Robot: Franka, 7 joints.
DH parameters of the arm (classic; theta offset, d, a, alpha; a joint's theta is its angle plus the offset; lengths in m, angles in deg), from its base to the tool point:
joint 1: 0 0.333 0 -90
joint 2: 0 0 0 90
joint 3: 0 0.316 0.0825 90
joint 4: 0 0 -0.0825 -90
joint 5: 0 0.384 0 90
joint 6: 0 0 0.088 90
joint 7: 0 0.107 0 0
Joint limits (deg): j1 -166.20..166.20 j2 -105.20..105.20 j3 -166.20..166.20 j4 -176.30..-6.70 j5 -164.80..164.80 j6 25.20..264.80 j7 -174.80..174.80
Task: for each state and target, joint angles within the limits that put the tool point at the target. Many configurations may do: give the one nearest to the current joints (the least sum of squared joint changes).
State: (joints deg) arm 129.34 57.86 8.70 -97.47 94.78 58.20 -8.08
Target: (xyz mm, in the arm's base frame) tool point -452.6 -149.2 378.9
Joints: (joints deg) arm 146.91 29.97 39.98 -121.07 82.36 38.13 -8.08
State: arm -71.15 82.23 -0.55 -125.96 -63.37 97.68 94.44
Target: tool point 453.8 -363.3 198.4
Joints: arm -52.93 34.22 23.82 -107.83 -63.66 95.54 94.44
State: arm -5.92 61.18 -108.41 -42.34 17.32 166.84 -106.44
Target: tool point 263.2 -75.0 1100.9
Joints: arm -1.69 25.12 -113.65 -24.35 25.52 200.36 -106.44
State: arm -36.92 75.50 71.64 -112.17 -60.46 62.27 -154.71
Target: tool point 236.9 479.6 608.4
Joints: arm -11.74 52.46 116.44 -97.93 -59.92 75.95 -154.71
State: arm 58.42 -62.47 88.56 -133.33 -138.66 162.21 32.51
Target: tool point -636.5 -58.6 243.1
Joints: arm 67.84 -68.84 106.09 -104.35 -136.12 155.93 32.51
